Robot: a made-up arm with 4 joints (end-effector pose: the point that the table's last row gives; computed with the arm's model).
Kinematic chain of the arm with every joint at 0, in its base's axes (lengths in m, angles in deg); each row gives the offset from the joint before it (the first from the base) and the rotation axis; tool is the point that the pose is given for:
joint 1: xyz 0 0 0.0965 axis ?
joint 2: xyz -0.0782 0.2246 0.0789 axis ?
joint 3: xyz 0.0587 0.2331 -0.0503 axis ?
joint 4: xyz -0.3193 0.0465 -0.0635 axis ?
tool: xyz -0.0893 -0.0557 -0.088
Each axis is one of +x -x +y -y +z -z.
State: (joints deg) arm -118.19 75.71 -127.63 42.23
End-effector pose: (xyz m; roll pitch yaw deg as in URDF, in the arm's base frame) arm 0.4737 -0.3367 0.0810 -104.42 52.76 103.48
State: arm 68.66 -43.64 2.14 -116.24
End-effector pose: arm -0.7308 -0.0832 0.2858 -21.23 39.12 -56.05
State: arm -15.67 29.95 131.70 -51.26
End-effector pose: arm 0.4572 0.2521 -0.2086 161.56 -52.58 -148.92
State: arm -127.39 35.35 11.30 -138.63
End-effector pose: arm 0.4735 -0.0179 -0.2531 34.02 -15.22 92.91
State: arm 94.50 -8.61 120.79 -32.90
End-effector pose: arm -0.5773 0.2835 -0.1161 130.77 -39.19 -29.18
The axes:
joint 1: +z
joint 2: -x
joint 3: -y
joint 4: +z

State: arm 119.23 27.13 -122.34 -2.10
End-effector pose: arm -0.5580 -0.2296 0.4079 -134.57 47.28 -22.77
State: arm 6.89 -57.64 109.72 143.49
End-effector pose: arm 0.1293 0.5591 0.2969 -100.46 -5.60 81.08
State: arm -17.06 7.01 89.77 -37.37
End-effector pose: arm 0.2578 0.3958 -0.3314 89.55 -59.64 -106.70
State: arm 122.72 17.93 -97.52 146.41
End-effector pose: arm -0.3809 -0.4131 0.2632 99.09 -37.98 -155.23
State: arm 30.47 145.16 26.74 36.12
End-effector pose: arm -0.1717 -0.2437 0.3562 -161.60 39.43 9.52
